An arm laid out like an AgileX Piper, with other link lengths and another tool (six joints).
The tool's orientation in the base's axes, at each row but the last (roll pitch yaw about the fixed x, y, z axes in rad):
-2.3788 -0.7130 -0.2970
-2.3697 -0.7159 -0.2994
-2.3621 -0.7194 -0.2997
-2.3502 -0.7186 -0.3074
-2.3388 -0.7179 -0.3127
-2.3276 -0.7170 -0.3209
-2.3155 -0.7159 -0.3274
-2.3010 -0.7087 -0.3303
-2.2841 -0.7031 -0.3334
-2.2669 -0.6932 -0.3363
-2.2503 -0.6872 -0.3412
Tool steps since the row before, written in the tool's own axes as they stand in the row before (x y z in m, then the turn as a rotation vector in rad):
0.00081 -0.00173 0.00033 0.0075 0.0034 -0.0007
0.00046 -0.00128 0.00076 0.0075 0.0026 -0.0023
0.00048 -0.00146 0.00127 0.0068 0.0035 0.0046
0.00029 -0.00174 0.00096 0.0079 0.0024 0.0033
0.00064 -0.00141 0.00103 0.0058 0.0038 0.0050
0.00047 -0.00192 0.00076 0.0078 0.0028 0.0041
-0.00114 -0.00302 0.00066 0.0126 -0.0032 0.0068
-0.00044 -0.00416 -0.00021 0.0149 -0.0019 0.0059
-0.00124 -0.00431 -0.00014 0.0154 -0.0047 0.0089
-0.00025 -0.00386 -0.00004 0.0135 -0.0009 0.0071
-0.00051 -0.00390 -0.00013 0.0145 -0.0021 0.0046
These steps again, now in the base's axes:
0.00042 0.00142 0.00125 0.0057 -0.0048 0.0035
0.00054 0.00135 0.00056 0.0045 -0.0050 0.0048
0.00084 0.00176 0.00041 0.0087 -0.0019 0.0002
0.00043 0.00186 0.00061 0.0084 -0.0020 0.0022
0.00080 0.00155 0.00065 0.0083 -0.0017 -0.0009
0.00038 0.00184 0.00097 0.0089 -0.0019 0.0015
-0.00110 0.00305 0.00059 0.0127 0.0033 0.0066
-0.00146 0.00327 0.00217 0.0141 0.0012 0.0078
-0.00205 0.00358 0.00175 0.0157 0.0049 0.0082
-0.00118 0.00300 0.00214 0.0141 0.0014 0.0057
-0.00145 0.00301 0.00208 0.0130 0.0006 0.0082

